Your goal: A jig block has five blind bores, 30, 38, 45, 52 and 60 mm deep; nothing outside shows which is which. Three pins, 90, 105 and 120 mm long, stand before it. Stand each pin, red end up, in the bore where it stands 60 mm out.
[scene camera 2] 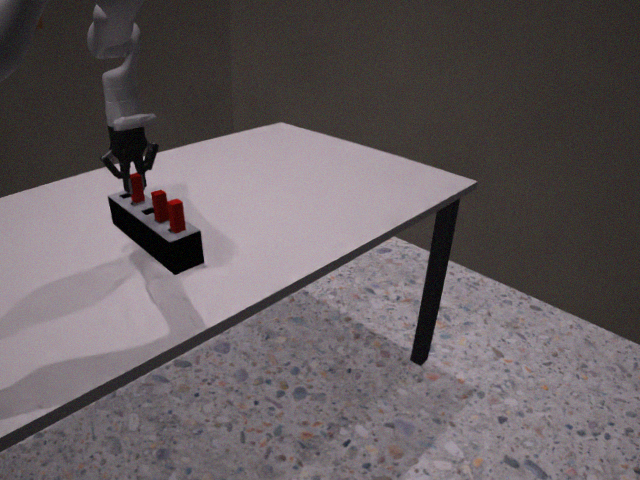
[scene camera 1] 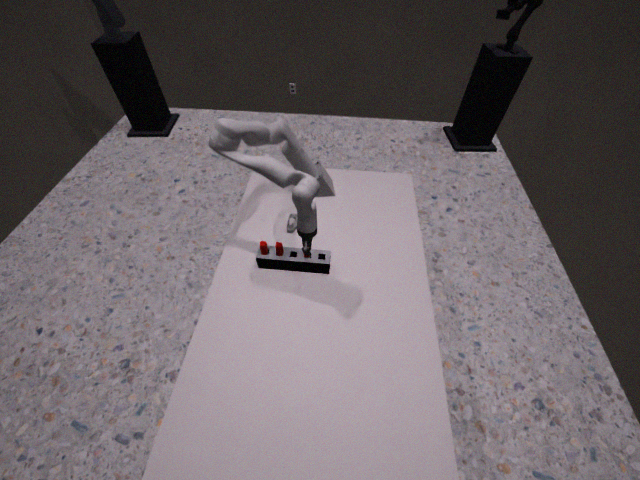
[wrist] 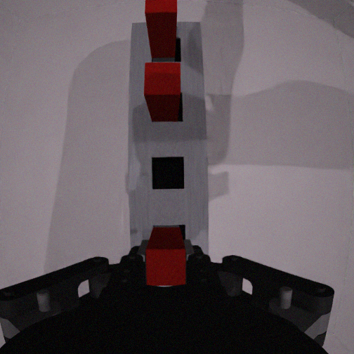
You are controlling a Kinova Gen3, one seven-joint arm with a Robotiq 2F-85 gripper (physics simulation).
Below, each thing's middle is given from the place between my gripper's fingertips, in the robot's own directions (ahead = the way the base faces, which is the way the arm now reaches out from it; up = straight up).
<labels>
Right now the jig block (scene camera 2: pixel 178 252) is 60 mm to the right of my hand, 60 mm below it and 10 mm behind it.
</labels>
